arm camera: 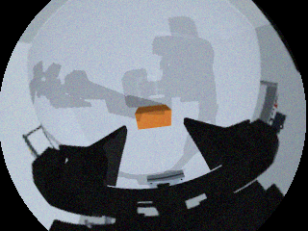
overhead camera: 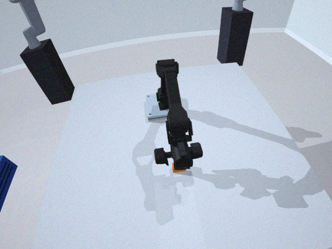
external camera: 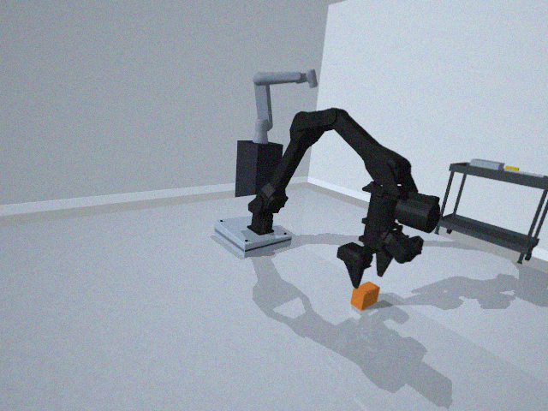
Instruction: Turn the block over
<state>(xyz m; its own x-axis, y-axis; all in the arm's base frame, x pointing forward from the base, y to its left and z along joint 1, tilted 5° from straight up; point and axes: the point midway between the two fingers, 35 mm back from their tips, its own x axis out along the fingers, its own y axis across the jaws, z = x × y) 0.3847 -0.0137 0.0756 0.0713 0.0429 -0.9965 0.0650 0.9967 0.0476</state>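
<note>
The orange block lies 1 cm behind my gripper tip and 4 cm below it.
</note>
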